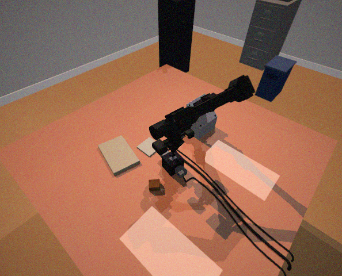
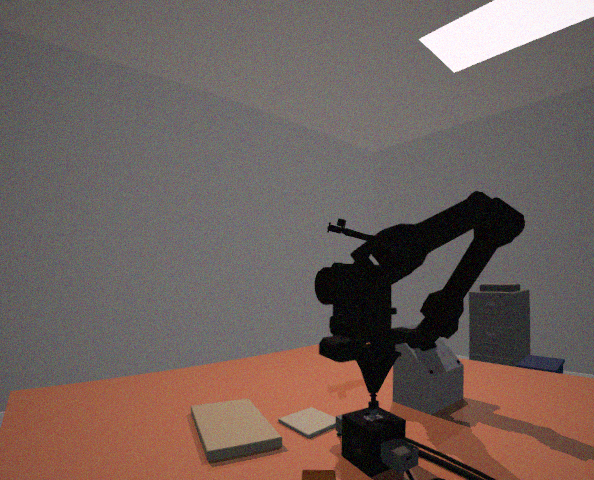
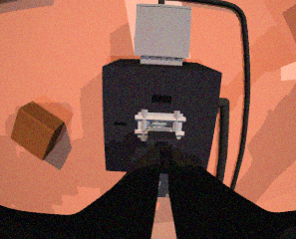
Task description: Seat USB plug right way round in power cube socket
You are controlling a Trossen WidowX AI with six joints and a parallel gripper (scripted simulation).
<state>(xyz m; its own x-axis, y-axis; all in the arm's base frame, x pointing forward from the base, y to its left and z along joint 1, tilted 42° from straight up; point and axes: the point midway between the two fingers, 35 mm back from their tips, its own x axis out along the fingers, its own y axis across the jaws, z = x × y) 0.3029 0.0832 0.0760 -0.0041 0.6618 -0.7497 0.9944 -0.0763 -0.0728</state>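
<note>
Right now my gripper tip is 2 cm above the USB plug. From my gripper tip the other things lie so: pale pad 18 cm to the right, 11 cm below; then USB socket 5 cm below; then brown block 14 cm ahead, 10 cm below, 2 cm to the left.
</note>
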